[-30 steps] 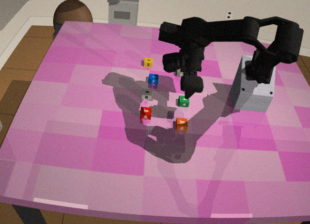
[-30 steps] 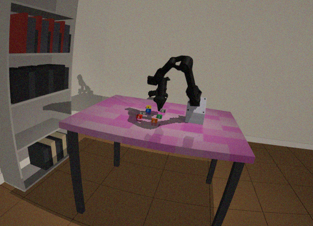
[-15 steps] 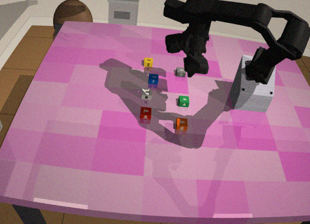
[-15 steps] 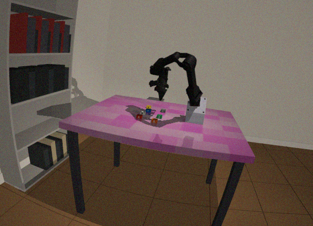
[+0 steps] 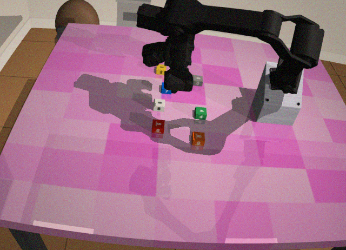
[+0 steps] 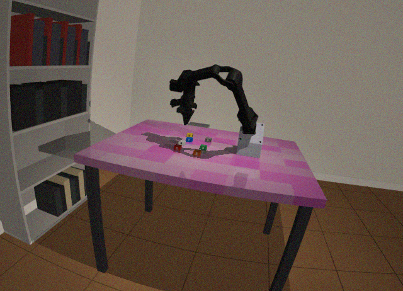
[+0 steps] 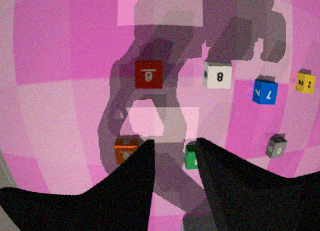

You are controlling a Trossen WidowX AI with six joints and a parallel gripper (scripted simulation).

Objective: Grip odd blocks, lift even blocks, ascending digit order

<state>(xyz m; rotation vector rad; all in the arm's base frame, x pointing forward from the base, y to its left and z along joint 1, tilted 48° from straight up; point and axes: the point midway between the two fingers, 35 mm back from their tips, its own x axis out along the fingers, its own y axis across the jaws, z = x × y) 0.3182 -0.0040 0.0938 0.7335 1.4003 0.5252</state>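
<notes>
Right now my gripper tip is 30 mm short of the red block, 10 mm to the right of it and 120 mm above it. Also, from my gripper tip: orange block: 80 mm behind, 60 mm to the left, 120 mm below; green block: 100 mm behind, 40 mm to the right, 120 mm below; white block: 20 mm ahead, 70 mm to the right, 120 mm below.
</notes>
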